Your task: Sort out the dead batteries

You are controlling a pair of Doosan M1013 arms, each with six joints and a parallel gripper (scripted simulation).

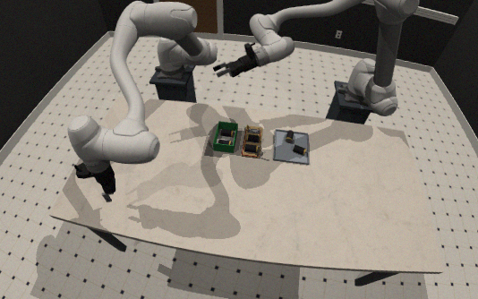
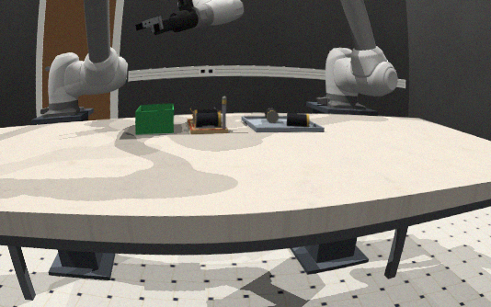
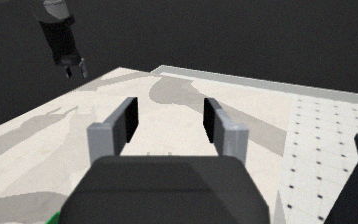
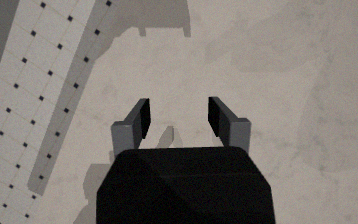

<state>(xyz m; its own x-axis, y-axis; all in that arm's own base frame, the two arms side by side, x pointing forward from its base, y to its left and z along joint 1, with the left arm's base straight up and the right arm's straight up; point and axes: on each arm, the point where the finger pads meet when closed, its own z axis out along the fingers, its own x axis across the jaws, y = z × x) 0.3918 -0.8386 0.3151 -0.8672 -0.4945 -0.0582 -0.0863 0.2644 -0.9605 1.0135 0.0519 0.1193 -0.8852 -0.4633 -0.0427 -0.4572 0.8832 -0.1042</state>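
The grey tray lies 140 mm ahead of my left hand, 400 mm to the left of it and 310 mm below it. The rest, counted from my left hand: green recycling box (160 mm ahead, 60 mm to the left, 300 mm below).
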